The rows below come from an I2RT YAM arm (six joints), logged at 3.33 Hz.
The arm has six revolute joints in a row. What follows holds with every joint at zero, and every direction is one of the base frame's. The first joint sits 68 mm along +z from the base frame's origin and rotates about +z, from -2.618 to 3.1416 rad. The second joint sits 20 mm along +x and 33.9 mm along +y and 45.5 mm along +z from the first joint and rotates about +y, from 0 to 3.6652 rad. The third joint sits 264 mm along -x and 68.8 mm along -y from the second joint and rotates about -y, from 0 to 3.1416 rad. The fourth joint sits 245 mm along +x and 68.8 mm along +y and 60 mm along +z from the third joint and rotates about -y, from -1.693 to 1.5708 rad. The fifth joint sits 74 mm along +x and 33.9 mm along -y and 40.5 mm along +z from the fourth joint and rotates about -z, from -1.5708 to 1.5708 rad. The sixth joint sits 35.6 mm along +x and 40.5 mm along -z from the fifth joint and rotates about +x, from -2.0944 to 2.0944 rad. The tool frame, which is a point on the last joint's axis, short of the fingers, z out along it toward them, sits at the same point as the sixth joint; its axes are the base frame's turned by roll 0, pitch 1.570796 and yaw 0 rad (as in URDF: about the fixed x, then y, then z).
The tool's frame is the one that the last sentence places.
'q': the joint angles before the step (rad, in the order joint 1, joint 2, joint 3, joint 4, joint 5, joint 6). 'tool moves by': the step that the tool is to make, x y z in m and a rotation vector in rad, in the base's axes. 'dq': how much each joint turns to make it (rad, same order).
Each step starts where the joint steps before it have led.
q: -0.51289 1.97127 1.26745 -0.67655 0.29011 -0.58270
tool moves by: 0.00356 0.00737 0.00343 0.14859 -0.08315 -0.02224
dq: 0.00686 -0.00608 0.01261 -0.03128 -0.16212 0.06103
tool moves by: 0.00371 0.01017 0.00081 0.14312 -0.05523 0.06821
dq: 0.01375 -0.00116 0.00457 -0.02442 -0.15908 -0.02822
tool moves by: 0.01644 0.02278 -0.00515 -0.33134 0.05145 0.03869
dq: 0.10604 -0.00267 -0.04274 0.13544 0.32845 -0.00115
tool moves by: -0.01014 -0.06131 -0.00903 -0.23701 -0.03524 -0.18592
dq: -0.13885 0.05112 0.00076 0.19416 0.20180 -0.01945
